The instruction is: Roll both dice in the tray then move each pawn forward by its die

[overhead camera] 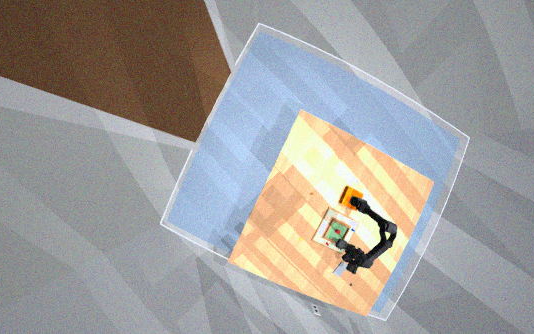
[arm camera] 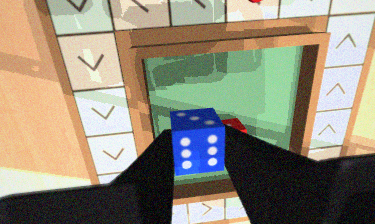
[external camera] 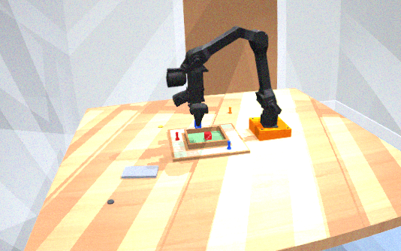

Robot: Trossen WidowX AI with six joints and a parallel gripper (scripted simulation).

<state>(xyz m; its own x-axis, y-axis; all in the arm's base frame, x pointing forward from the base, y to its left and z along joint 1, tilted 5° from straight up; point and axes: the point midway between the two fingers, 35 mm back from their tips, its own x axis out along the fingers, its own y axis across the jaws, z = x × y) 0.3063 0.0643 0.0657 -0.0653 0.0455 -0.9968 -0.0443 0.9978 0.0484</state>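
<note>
Now: the red pawn 80 mm ahead of my gripper tip, 60 mm to the right of it and 70 mm below it. From my gripper tip the other things lie so: blue pawn (110 mm behind, 60 mm to the left, 70 mm below); small yellow dot (150 mm ahead, 250 mm to the right, 90 mm below); grey-blue card (210 mm ahead, 170 mm to the left, 90 mm below).
</note>
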